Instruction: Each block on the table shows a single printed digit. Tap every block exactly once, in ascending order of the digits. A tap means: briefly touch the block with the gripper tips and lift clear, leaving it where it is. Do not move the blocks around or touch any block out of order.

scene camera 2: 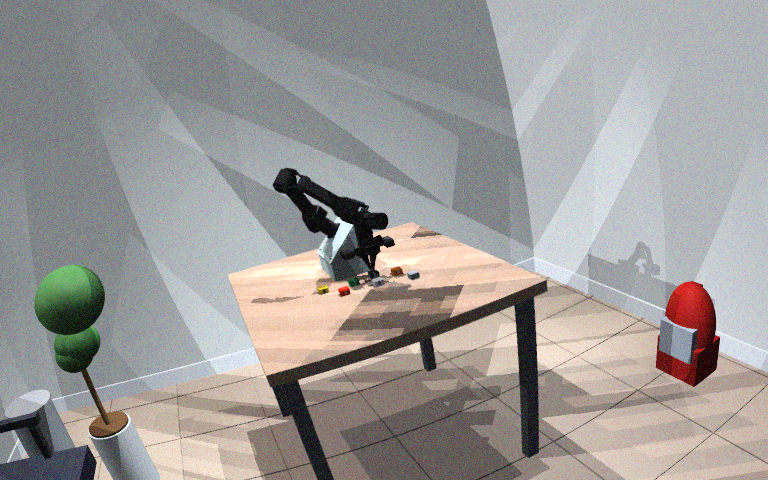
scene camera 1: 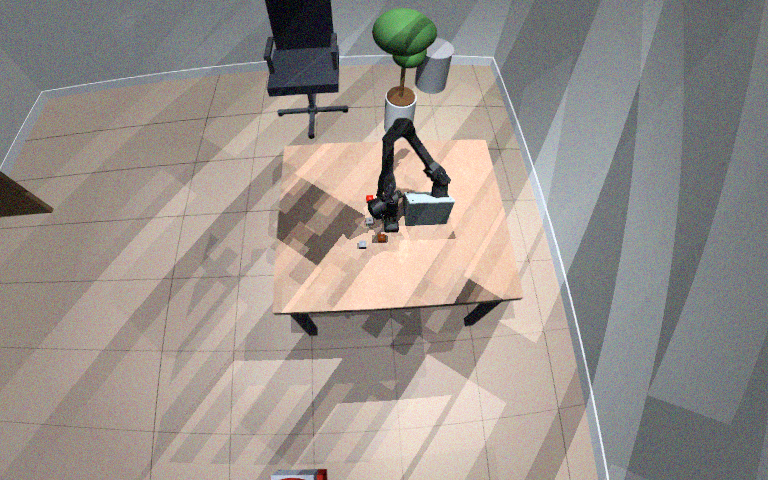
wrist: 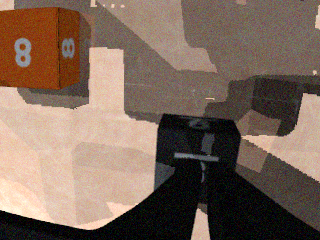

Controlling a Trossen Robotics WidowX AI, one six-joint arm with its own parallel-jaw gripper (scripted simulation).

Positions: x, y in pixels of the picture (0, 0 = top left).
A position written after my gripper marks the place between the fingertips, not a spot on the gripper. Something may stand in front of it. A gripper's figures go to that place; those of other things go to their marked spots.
Scene:
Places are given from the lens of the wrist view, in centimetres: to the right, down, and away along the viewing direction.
my gripper (wrist: 203, 171): 2, 2, 9
black block (wrist: 179, 137): 1, 1, 10

